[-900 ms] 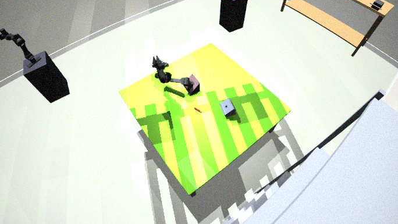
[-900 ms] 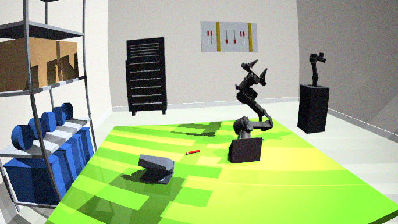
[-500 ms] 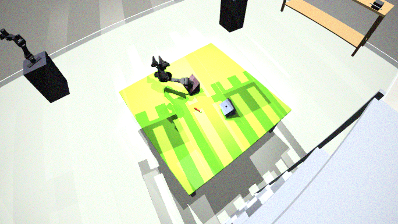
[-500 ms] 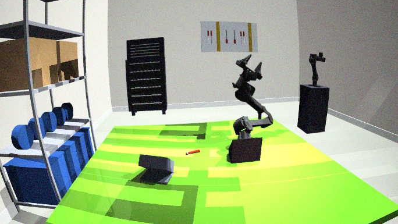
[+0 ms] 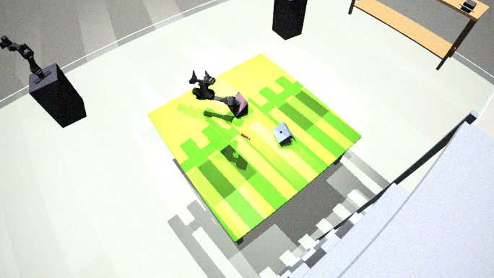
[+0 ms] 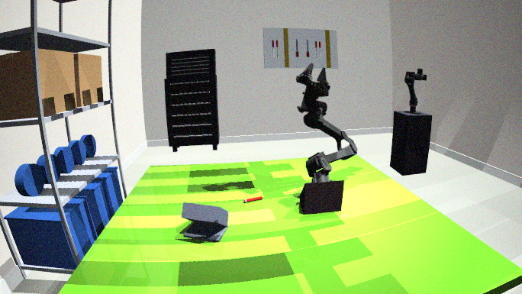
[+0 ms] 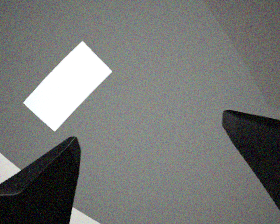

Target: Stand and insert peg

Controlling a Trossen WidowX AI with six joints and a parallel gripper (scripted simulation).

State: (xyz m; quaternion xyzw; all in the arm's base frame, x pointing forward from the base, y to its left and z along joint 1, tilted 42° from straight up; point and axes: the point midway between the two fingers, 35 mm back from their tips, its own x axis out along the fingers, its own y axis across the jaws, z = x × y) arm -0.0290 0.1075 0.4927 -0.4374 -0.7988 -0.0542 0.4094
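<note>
Right now the red peg is 32 cm ahead of my gripper tip, 17 cm to the left of it and 54 cm below it. The rest, counted from my gripper tip: grey sloped panel: 47 cm ahead, 40 cm to the left, 49 cm below.
</note>
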